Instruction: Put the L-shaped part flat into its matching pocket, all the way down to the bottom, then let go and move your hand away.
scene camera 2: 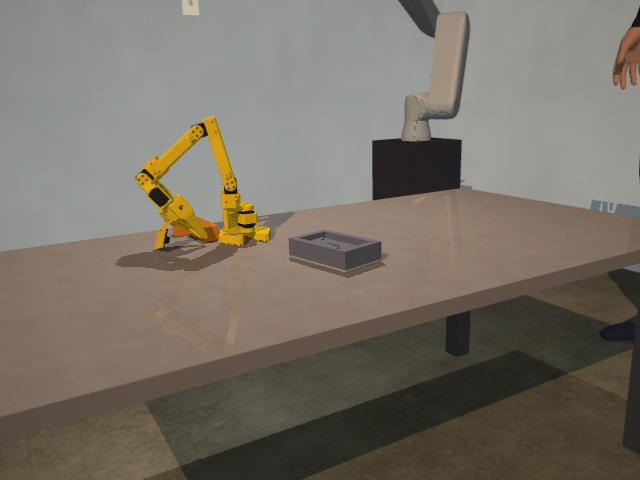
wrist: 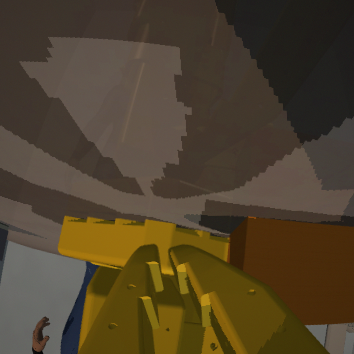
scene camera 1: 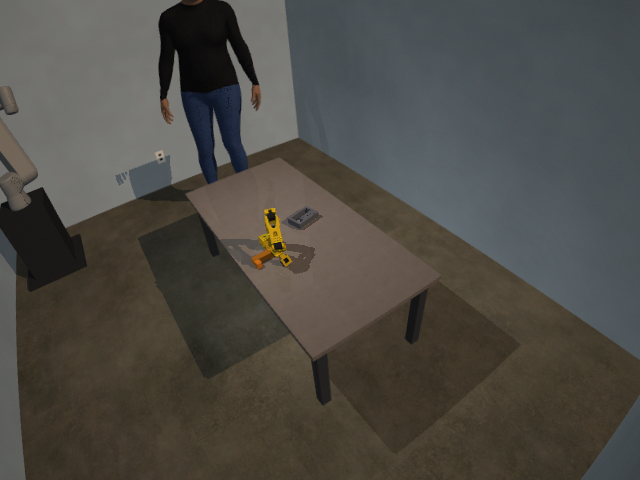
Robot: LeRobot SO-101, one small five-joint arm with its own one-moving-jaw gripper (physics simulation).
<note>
An orange L-shaped part [wrist: 299, 260] rests on the table.
</note>
